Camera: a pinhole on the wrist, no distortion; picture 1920 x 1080 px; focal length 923.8 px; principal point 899.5 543.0 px. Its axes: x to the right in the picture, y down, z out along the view. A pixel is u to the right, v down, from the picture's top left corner.
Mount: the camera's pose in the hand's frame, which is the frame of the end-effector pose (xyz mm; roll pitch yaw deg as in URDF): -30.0 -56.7 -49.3 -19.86 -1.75 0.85
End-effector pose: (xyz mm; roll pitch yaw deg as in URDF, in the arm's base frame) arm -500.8 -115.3 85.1 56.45 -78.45 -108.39
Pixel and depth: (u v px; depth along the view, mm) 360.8 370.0 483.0
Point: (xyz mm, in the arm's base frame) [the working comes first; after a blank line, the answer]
In the camera's frame: -281.7 -90.5 483.0

-730.8 289.2 -185.5
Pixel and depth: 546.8 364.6 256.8
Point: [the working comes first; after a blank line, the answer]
In the camera's frame: -98.0 -49.6 256.8

-633.7 60.0 -28.8
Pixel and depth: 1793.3 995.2 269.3
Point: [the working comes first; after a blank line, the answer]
In the camera's frame: 260.6 131.8 269.3

-491.2 70.1 347.1
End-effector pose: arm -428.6 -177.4 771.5 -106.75 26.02 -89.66
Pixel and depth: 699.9 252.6 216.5
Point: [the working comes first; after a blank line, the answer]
In the camera's frame: -46.8 -68.1 216.5

-246.8 -98.9 804.0
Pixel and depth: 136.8 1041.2 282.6
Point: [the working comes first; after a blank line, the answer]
In the camera's frame: -233.3 152.4 282.6

-331.4 163.9 696.5
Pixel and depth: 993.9 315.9 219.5
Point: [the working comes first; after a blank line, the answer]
In the camera's frame: 22.4 -54.0 219.5

-250.7 -154.5 760.5
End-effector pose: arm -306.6 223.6 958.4 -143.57 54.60 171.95
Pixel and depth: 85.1 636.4 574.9
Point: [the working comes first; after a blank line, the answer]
In the camera's frame: -506.8 58.1 574.9

380.4 3.7 1135.4
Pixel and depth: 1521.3 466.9 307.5
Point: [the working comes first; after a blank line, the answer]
In the camera's frame: 207.0 -25.3 307.5

-242.0 83.5 694.7
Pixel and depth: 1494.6 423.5 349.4
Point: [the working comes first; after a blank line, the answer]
In the camera's frame: 225.1 -45.2 349.4

-227.7 50.1 660.7
